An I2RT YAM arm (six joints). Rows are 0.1 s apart.
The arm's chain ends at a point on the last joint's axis. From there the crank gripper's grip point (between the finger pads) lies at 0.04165 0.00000 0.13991 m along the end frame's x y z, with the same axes.
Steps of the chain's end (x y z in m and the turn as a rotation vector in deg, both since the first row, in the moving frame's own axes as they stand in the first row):
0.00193 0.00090 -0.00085 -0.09 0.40 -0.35
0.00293 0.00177 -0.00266 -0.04 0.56 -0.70
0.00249 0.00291 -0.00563 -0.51 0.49 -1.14
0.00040 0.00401 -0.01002 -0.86 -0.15 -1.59
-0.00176 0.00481 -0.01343 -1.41 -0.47 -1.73
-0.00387 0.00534 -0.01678 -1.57 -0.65 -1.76
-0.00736 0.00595 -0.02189 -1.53 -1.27 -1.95
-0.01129 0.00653 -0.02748 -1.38 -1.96 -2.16
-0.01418 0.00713 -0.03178 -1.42 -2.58 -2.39
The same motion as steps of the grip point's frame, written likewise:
0.00291 0.00086 -0.00114 -0.09 0.40 -0.35
0.00429 0.00135 -0.00307 -0.04 0.56 -0.70
0.00369 0.00331 -0.00599 -0.51 0.49 -1.14
0.00005 0.00496 -0.00992 -0.86 -0.15 -1.59
-0.00288 0.00702 -0.01312 -1.41 -0.47 -1.73
-0.00542 0.00792 -0.01635 -1.57 -0.65 -1.76
-0.01043 0.00833 -0.02103 -1.53 -1.27 -1.95
-0.01606 0.00844 -0.02616 -1.38 -1.96 -2.16
-0.02048 0.00901 -0.03007 -1.42 -2.58 -2.39

